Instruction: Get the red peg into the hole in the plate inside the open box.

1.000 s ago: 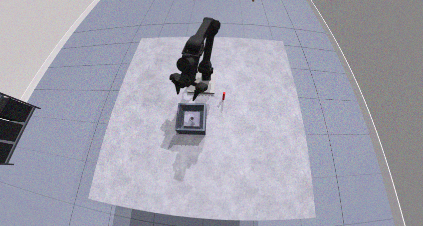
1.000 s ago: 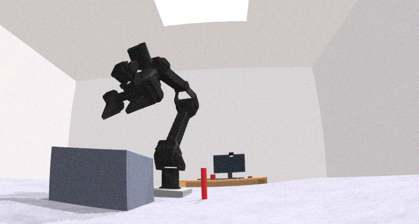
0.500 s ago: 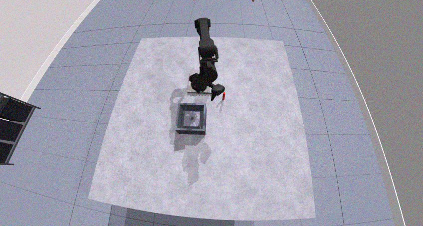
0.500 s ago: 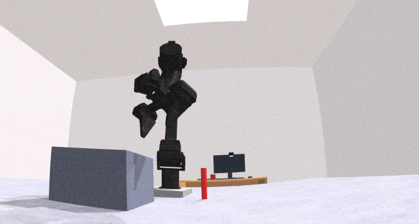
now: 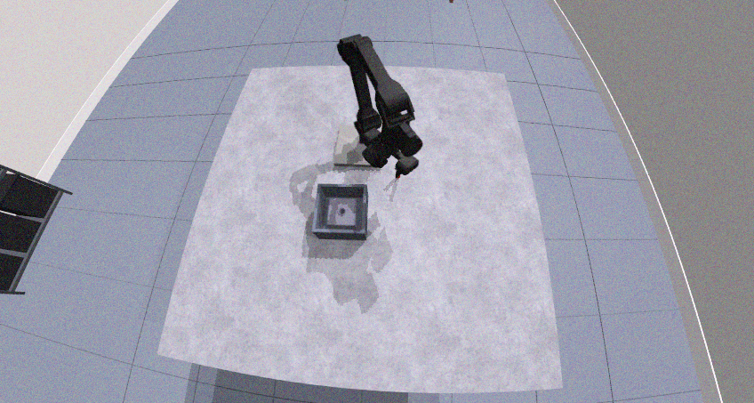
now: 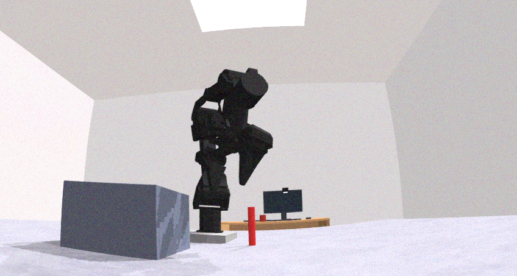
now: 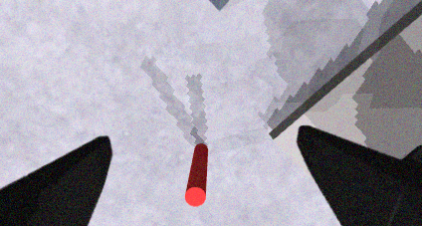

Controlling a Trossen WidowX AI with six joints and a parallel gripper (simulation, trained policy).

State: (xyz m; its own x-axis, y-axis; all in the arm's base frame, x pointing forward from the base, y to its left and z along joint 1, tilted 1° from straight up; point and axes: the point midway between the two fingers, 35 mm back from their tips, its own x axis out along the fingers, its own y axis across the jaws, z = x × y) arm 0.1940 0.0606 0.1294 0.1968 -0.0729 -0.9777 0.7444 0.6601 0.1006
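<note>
Right now the red peg is 3 cm behind my gripper tip, 5 cm to the left of it and 7 cm below it. From my gripper tip the other things lie so: grey box (12 cm ahead, 15 cm to the right, 9 cm below).
</note>
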